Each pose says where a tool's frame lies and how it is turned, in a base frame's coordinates. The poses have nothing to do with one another.
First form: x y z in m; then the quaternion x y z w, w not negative.
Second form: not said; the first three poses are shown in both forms.
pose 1, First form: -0.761 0.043 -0.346 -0.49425 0.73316 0.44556 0.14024
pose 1, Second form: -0.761 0.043 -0.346; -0.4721 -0.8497 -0.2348; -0.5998 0.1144 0.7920; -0.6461 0.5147 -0.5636
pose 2, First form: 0.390 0.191 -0.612 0.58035 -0.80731 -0.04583 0.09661
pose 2, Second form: 0.390 0.191 -0.612; -0.3077 -0.9282 -0.2092; -0.9459 0.3222 -0.0381; 0.1028 0.1861 -0.9771
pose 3, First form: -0.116 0.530 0.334 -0.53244 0.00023 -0.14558 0.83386
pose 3, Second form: -0.116 0.530 0.334; 0.9576 0.2425 0.1554; -0.2430 0.3906 0.8879; 0.1546 -0.8880 0.4330
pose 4, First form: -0.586 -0.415 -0.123 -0.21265 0.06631 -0.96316 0.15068
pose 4, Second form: -0.586 -0.415 -0.123; -0.8642 0.2621 0.4296; -0.3185 -0.9458 -0.0637; 0.3896 -0.1918 0.9008
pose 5, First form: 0.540 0.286 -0.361 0.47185 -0.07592 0.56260 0.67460
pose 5, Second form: 0.540 0.286 -0.361; 0.3554 -0.8307 0.4285; 0.6874 -0.0783 -0.7220; 0.6334 0.5512 0.5432
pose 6, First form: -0.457 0.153 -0.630 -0.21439 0.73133 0.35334 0.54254
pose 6, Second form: -0.457 0.153 -0.630; -0.3194 -0.6970 0.6420; 0.0698 0.6584 0.7494; -0.9451 0.2842 -0.1616
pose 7, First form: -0.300 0.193 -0.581 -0.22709 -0.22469 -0.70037 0.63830
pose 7, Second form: -0.300 0.193 -0.581; -0.0820 0.9961 0.0313; -0.7920 -0.0842 0.6046; 0.6049 0.0248 0.7959
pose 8, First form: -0.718 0.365 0.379 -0.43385 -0.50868 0.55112 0.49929
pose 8, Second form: -0.718 0.365 0.379; -0.1250 -0.1090 -0.9862; 0.9917 0.0161 -0.1275; 0.0298 -0.9939 0.1060
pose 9, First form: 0.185 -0.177 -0.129 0.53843 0.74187 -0.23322 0.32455
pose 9, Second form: 0.185 -0.177 -0.129; -0.2095 0.9503 0.2304; 0.6475 0.3114 -0.6955; -0.7327 0.0035 -0.6806
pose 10, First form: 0.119 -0.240 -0.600 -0.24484 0.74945 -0.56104 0.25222
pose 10, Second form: 0.119 -0.240 -0.600; -0.7529 -0.0840 0.6528; -0.6500 0.2506 -0.7174; -0.1033 -0.9644 -0.2432
